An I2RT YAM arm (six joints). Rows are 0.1 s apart.
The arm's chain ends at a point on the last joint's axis. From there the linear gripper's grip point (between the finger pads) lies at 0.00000 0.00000 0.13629 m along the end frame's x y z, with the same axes.
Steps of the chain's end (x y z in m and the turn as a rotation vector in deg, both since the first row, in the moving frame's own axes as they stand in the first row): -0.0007, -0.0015, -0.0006, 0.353, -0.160, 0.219; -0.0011, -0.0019, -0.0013, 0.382, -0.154, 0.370; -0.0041, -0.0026, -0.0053, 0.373, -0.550, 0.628; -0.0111, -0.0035, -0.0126, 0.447, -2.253, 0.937; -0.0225, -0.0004, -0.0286, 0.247, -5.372, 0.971; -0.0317, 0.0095, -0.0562, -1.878, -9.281, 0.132
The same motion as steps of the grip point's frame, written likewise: -0.0011, -0.0023, -0.0006, 0.353, -0.160, 0.219; -0.0015, -0.0028, -0.0013, 0.382, -0.154, 0.370; -0.0054, -0.0035, -0.0053, 0.373, -0.550, 0.628; -0.0164, -0.0046, -0.0127, 0.447, -2.253, 0.937; -0.0353, -0.0011, -0.0292, 0.247, -5.372, 0.971; -0.0537, 0.0139, -0.0581, -1.878, -9.281, 0.132
